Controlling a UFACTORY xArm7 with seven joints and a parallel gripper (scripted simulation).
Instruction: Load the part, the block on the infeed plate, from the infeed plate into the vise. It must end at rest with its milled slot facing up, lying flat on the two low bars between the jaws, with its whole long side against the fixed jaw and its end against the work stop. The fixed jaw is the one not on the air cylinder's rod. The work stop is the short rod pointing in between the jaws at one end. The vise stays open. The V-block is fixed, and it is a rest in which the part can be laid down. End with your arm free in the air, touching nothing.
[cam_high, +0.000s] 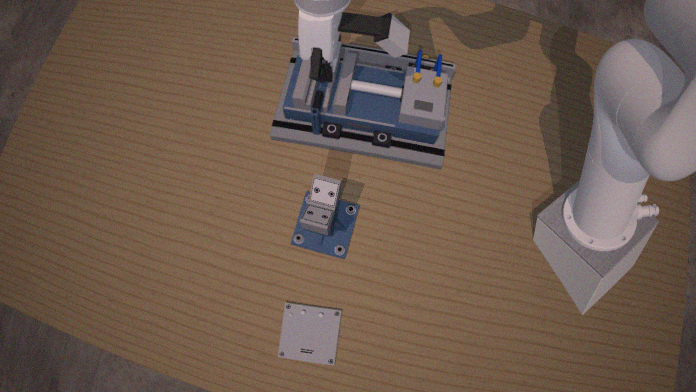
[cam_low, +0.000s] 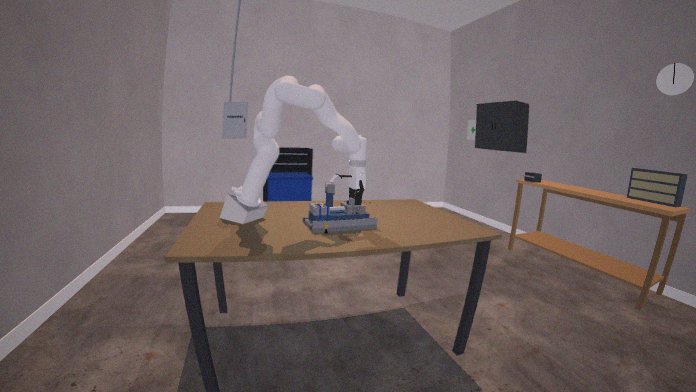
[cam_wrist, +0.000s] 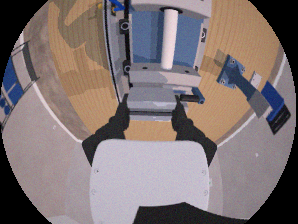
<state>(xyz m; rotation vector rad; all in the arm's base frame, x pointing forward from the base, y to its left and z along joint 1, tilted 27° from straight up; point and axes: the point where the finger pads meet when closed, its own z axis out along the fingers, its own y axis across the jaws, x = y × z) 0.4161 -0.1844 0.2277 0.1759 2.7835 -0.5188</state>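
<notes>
The fixed jaw is 3 cm ahead of my hand, 1 cm to the left of it and 4 cm below it. Also, from my hand: part (right at my hand); work stop (1 cm ahead, 7 cm to the left, 3 cm below); moving jaw (3 cm behind, 3 cm to the left, 4 cm below).
</notes>
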